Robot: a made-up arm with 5 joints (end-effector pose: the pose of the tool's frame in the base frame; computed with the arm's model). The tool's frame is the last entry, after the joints.
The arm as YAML. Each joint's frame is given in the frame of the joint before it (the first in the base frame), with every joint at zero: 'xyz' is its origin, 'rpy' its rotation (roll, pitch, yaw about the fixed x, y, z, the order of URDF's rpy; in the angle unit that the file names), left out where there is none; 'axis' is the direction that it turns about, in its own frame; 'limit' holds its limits. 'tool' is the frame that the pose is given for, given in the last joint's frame.
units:
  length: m
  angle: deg
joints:
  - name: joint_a
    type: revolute
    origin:
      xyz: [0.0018, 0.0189, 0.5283]
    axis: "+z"
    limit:
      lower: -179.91
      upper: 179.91
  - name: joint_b
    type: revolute
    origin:
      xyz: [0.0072, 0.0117, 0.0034]
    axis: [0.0, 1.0, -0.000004]
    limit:
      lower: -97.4
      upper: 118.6
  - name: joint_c
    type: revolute
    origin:
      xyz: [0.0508, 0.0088, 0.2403]
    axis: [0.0, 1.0, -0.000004]
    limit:
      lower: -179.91
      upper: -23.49
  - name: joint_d
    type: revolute
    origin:
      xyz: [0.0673, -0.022, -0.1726]
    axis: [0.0, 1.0, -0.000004]
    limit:
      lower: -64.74
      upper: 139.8
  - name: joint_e
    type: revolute
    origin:
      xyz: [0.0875, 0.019, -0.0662]
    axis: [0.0, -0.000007, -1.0]
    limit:
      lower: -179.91
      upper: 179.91
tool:
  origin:
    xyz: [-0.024, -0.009, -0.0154]
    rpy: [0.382, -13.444, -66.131]
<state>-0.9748 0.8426 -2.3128 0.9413 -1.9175</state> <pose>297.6 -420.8 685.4 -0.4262 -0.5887 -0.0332</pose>
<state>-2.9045 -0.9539 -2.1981 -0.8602 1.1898</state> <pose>337.1 62.4 882.9 -2.5051 -0.3787 2.5319</pose>
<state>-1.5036 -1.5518 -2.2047 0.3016 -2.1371</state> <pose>-30.7 532.4 733.6 2.8664 0.3978 0.5666</pose>
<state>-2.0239 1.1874 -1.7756 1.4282 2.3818</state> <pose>-139.4 -363.8 340.3 0.5358 -0.9681 0.3978</pose>
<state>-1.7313 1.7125 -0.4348 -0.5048 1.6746</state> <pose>28.7 -79.8 218.2 -0.3708 -0.9485 1.9495</pose>
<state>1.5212 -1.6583 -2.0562 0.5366 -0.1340</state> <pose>-26.1 -434.8 749.1 -3.1030 0.2535 -0.5925</pose>
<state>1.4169 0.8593 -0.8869 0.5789 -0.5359</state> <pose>52.2 327.4 372.5 -0.3096 0.2188 0.8012</pose>
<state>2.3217 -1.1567 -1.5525 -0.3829 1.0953</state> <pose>143.9 -184.3 944.7 3.1083 0.2655 1.4197</pose>
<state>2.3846 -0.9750 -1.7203 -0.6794 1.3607</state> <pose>149.4 -174.3 955.7 -2.9989 0.0442 1.7769</pose>
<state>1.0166 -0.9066 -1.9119 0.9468 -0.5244</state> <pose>-50.4 -69.8 997.1 2.2711 -0.7502 -1.2254</pose>
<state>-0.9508 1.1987 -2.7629 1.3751 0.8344</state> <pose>317.0 -372.2 569.9 0.1814 -0.1548 -2.9733</pose>
